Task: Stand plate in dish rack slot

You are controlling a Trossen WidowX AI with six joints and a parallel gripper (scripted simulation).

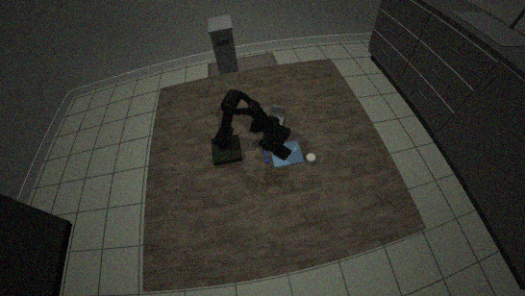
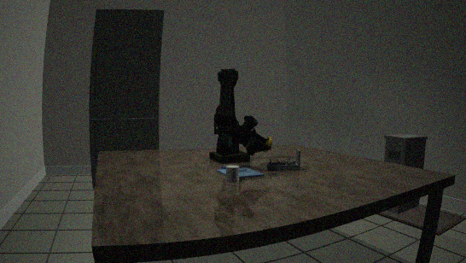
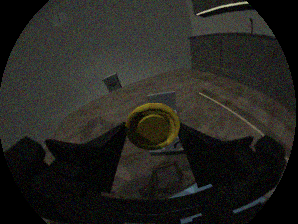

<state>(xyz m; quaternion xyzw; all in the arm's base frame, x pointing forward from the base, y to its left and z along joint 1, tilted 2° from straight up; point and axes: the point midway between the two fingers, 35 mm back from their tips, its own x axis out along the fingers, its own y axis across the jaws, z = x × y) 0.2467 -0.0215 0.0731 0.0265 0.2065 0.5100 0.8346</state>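
The dish rack is 5 cm ahead of my gripper tip, 4 cm to the left of it and 7 cm below it. Also, from my gripper tip: white cup (10 cm ahead, 25 cm to the right, 7 cm below); then yellow plate (1 cm to the right); then light blue cloth (2 cm ahead, 16 cm to the right, 9 cm below).
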